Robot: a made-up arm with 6 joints. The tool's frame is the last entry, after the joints.
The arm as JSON. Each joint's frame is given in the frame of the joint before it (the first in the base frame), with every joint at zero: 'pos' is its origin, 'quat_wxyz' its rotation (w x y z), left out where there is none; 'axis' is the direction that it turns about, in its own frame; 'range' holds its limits. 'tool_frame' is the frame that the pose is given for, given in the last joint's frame.
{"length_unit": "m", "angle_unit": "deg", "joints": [
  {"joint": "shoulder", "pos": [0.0, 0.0, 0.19], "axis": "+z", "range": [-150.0, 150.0]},
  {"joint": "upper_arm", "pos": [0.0, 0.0, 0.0], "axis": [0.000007, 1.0, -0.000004], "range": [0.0, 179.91]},
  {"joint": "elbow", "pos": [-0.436, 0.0, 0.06], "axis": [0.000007, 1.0, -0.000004], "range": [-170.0, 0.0]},
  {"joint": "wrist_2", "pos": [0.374, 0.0, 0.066], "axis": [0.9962, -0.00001, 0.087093], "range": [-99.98, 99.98]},
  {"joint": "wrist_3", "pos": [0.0, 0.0, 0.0], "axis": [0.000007, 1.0, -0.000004], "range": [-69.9, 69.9]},
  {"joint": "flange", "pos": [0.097, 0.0, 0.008], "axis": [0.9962, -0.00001, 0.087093], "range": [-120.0, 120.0]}
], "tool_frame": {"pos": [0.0, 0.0, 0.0], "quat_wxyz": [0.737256, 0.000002, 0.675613, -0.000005]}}
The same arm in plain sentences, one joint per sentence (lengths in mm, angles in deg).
The arm has six revolute joints in a row. What follows holds with every joint at zero, and every direction is one of the base frame's. The first joint is mounted 190 mm along +z from the base frame's origin and rotates about +z, from -150 to 150 deg. The second joint is mounted at the same point as the first joint and rotates about +y, from 0 to 179.91 deg. The third joint is mounted 436 mm along -x and 60 mm along +z from the second joint and rotates about +y, from -170 to 0 deg. The fourth joint is mounted 374 mm along +x and 66 mm along +z from the third joint and rotates about the direction (0.9962, 0, 0.0871), from -99.98 to 99.98 deg. The fifth joint is mounted at the same point as the fourth joint and rotates about +y, from -69.9 to 69.9 deg. The sixth joint is mounted 97 mm along +x and 8 mm along +z from the fifth joint and rotates about the direction (0.9962, 0, 0.0871), from -120 to 120 deg. The tool frame, which is the frame that the pose is given for, is mounted at the same point as the sixth joint; its axes are the base frame's turned by roll 0, pitch 85 and yaw 0 deg (as in URDF: about the fixed x, then y, then z).
